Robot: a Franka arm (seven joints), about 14 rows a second.
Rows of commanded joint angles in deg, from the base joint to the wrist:
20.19, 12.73, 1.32, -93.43, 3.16, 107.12, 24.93
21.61, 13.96, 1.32, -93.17, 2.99, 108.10, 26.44
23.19, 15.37, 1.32, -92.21, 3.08, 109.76, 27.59
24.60, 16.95, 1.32, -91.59, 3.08, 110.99, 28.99
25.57, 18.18, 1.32, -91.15, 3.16, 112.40, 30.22
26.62, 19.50, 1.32, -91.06, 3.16, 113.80, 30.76
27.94, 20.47, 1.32, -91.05, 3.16, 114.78, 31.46
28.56, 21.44, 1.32, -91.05, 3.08, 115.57, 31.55
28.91, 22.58, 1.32, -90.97, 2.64, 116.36, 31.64
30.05, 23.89, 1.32, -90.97, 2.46, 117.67, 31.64
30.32, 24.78, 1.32, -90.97, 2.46, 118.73, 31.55
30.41, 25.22, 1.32, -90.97, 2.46, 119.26, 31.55
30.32, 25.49, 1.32, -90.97, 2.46, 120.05, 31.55
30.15, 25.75, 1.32, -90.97, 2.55, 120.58, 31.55
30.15, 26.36, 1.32, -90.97, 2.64, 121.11, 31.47
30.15, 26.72, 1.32, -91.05, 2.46, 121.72, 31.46
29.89, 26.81, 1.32, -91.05, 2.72, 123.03, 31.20
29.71, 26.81, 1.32, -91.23, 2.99, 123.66, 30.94
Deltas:
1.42, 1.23, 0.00, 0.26, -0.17, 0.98, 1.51
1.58, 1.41, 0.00, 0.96, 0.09, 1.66, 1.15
1.41, 1.58, 0.00, 0.62, 0.00, 1.23, 1.40
0.97, 1.23, 0.00, 0.44, 0.08, 1.41, 1.23
1.05, 1.32, 0.00, 0.09, 0.00, 1.40, 0.54
1.32, 0.97, 0.00, 0.01, 0.00, 0.98, 0.70
0.62, 0.97, 0.00, 0.00, -0.08, 0.79, 0.09
0.35, 1.14, 0.00, 0.08, -0.44, 0.79, 0.09
1.14, 1.31, 0.00, 0.00, -0.18, 1.31, 0.00
0.27, 0.89, 0.00, 0.00, 0.00, 1.06, -0.09
0.09, 0.44, 0.00, 0.00, 0.00, 0.53, 0.00
-0.09, 0.27, 0.00, 0.00, 0.00, 0.79, 0.00
-0.17, 0.26, 0.00, 0.00, 0.09, 0.53, 0.00
0.00, 0.61, 0.00, 0.00, 0.09, 0.53, -0.08
0.00, 0.36, 0.00, -0.08, -0.18, 0.61, -0.01
-0.26, 0.09, 0.00, 0.00, 0.26, 1.31, -0.26
-0.18, 0.00, 0.00, -0.18, 0.27, 0.63, -0.26

